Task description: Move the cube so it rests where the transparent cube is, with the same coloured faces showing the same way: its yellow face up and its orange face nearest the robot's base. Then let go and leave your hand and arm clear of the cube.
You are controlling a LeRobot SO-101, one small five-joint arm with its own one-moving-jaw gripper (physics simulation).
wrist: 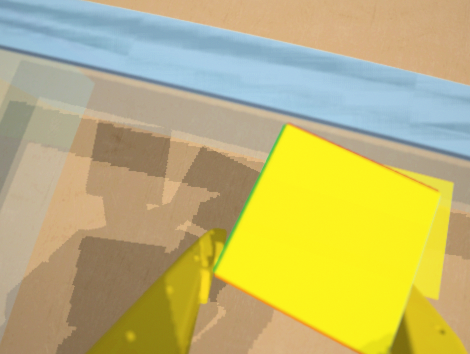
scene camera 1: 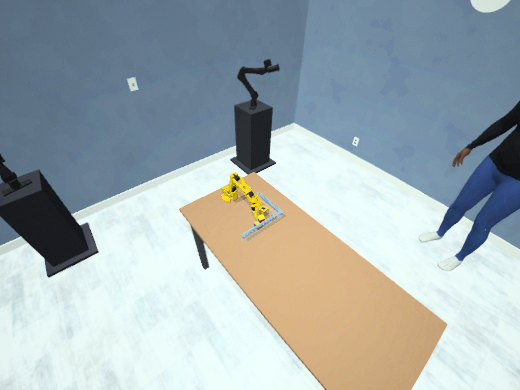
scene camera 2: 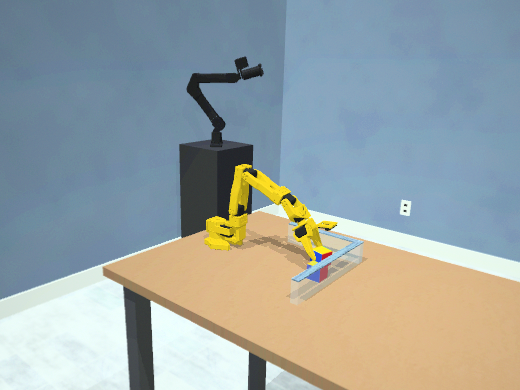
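Seen in the pictures: hand at its tool point: (wrist: 224, 244) (scene camera 1: 262, 216) (scene camera 2: 321, 253); arm's base at its link origin: (scene camera 1: 231, 199) (scene camera 2: 228, 245).
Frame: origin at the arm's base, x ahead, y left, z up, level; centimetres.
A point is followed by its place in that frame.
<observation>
The solid cube (scene camera 1: 262, 219) @(x 32.1, y 1.6, z 6.1 cm) (scene camera 2: 324, 255) @(x 32.2, y 0.5, z 6.0 cm) (wrist: 330, 225) @(x 30.6, y 2.0, z 6.6 cm) is held above the table, yellow face up. In the wrist view its edges show green on the left, red on the far side and orange on the near side, and it is turned relative to the transparent cube. The transparent cube (scene camera 1: 258, 225) (scene camera 2: 315, 273) (wrist: 444, 240) is lower down; a pale yellow strip of it shows past the solid cube's right edge in the wrist view. My gripper (scene camera 2: 317, 252) @(x 29.3, y 4.2, z 4.6 cm) (wrist: 315, 270) is shut on the solid cube, one jaw on each side. Its right jaw is partly hidden by the cube.
An L-shaped see-through wall with a blue top (scene camera 1: 250, 232) @(x 35.1, y -10.1, z 5.7 cm) (scene camera 2: 345, 251) @(x 34.9, y 6.5, z 6.0 cm) (wrist: 200, 60) @(x 34.2, y 6.2, z 6.0 cm) stands on the table (scene camera 1: 320, 280) @(x 80.3, y 1.7, z 0.0 cm) (scene camera 2: 200, 290) @(x 14.0, y -25.2, z 0.0 cm), with one arm just beyond the cubes. A black arm on a pedestal (scene camera 1: 252, 135) (scene camera 2: 200, 185) stands behind the table.
</observation>
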